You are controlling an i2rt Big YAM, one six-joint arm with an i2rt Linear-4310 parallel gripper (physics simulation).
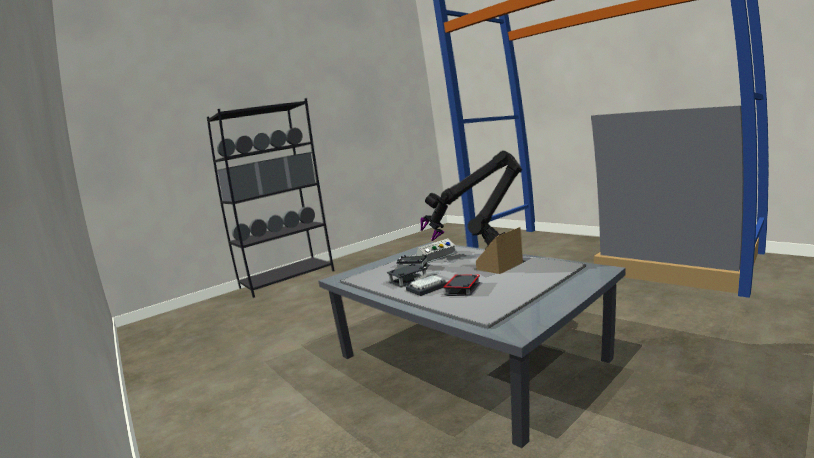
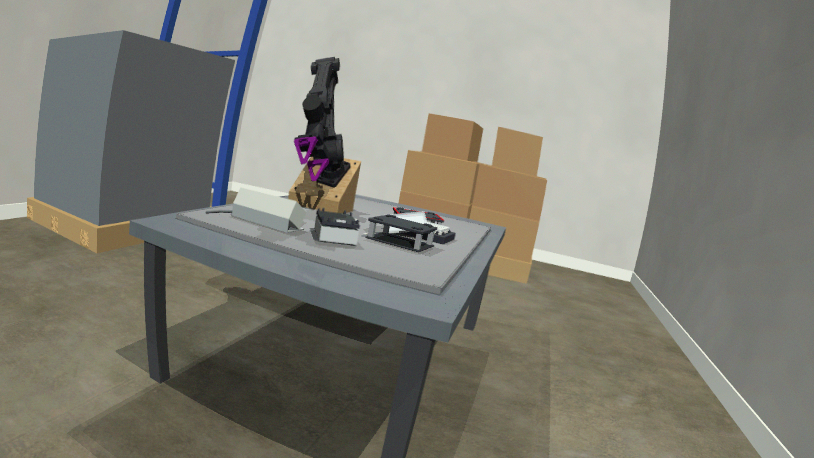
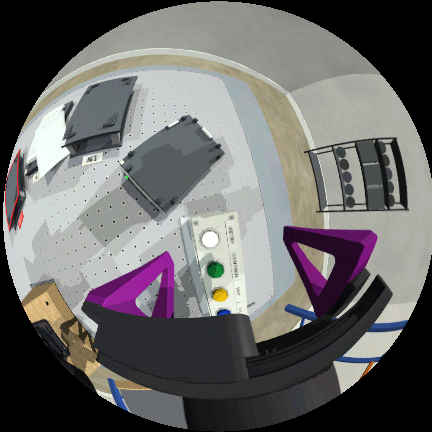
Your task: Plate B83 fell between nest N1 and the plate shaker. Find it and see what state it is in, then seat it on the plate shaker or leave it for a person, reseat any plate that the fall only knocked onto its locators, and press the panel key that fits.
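Pixels of known places: gripper, fingertip midpoint: [image 1: 426,235] [image 2: 308,172] [image 3: 227,246]; arm's base, link origin: [image 1: 496,243] [image 2: 333,173].
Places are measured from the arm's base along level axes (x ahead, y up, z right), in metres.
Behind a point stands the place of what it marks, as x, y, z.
Observation:
My gripper [image 1: 430,231] @(0.137, 0.031, 0.400) [image 2: 309,170] @(0.137, 0.031, 0.400) [image 3: 227,246] @(0.137, 0.031, 0.400) is open and empty, above the key panel [image 1: 437,248] @(0.063, -0.059, 0.424) [image 2: 266,208] @(0.069, -0.078, 0.492) [image 3: 200,220] @(0.151, -0.069, 0.426). The panel shows a white key [image 3: 210,239] @(0.122, -0.059, 0.432), a green key [image 3: 215,270] @(0.074, -0.056, 0.429), a yellow key [image 3: 220,294] @(0.027, -0.056, 0.429) and part of a blue key [image 3: 223,312] @(-0.019, -0.057, 0.428). The plate shaker [image 1: 411,259] @(0.263, -0.071, 0.395) [image 2: 338,234] @(0.295, -0.101, 0.464) [image 3: 170,162] @(0.240, -0.071, 0.395) has a bare dark top with corner locators and a small green light. Nest N1 [image 1: 407,271] @(0.403, -0.069, 0.231) [image 2: 401,223] @(0.390, -0.069, 0.278) [image 3: 102,110] @(0.359, -0.069, 0.274) is a raised dark stand with a bare top. Plate B83 cannot be made out between them.
A white plate [image 1: 426,282] [image 3: 54,140] lies on a low dark base beyond N1; its exact seating is unclear. A red-edged stand [image 1: 462,281] @(0.321, -0.086, -0.084) [image 3: 14,190] stands beyond it. The arm's wooden base block [image 1: 500,253] @(0.046, -0.032, -0.068) [image 2: 335,199] @(0.067, -0.078, 0.077) [image 3: 52,305] stands on the pegboard mat.

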